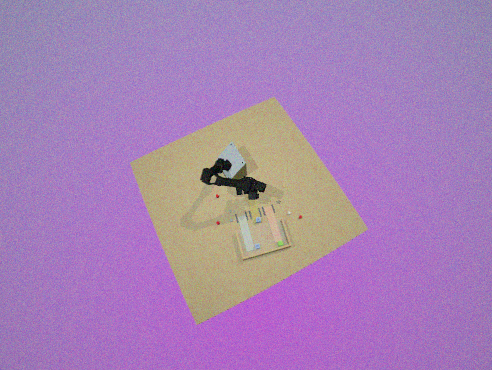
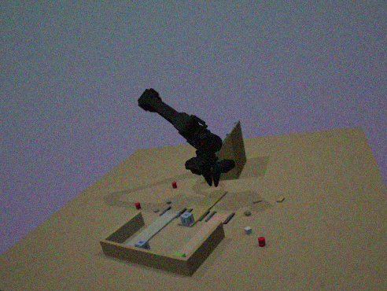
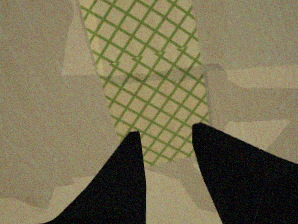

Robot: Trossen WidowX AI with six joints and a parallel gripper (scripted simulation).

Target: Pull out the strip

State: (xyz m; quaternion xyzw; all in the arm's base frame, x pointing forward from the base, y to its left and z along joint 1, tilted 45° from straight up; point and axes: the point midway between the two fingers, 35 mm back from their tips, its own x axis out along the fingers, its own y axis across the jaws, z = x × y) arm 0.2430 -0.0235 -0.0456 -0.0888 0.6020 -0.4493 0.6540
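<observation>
Now: the cross-hatched strip 70 mm ahead of my gripper tip, 40 mm below it and 30 mm to the right of it.
</observation>
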